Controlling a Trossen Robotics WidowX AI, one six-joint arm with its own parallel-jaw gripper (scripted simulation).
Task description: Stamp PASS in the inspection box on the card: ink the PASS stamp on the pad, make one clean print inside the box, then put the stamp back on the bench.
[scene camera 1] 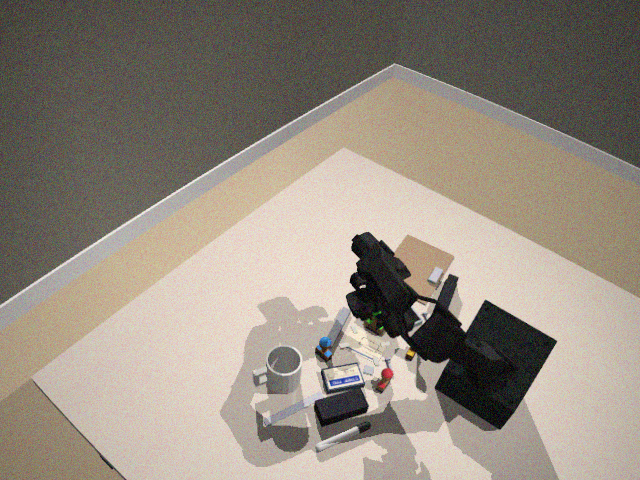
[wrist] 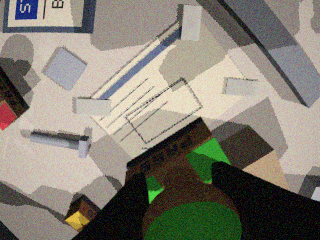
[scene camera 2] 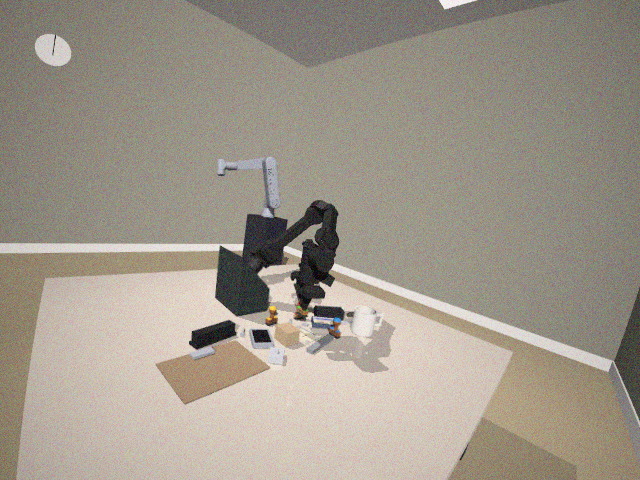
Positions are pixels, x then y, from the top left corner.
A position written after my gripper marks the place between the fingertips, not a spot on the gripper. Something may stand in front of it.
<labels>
my gripper: scene camera 1 375, 323; wrist 179, 178; scene camera 2 302, 308
white mug: scene camera 1; scene camera 2; not seen in the wrist view (out of frame)
brown clipboard: scene camera 1; scene camera 2; not seen in the wrist view (out of frame)
same spot on white mug: (scene camera 1: 283, 363) = (scene camera 2: 362, 333)
same spot on brown clipboard: (scene camera 1: 427, 264) = (scene camera 2: 198, 365)
</labels>
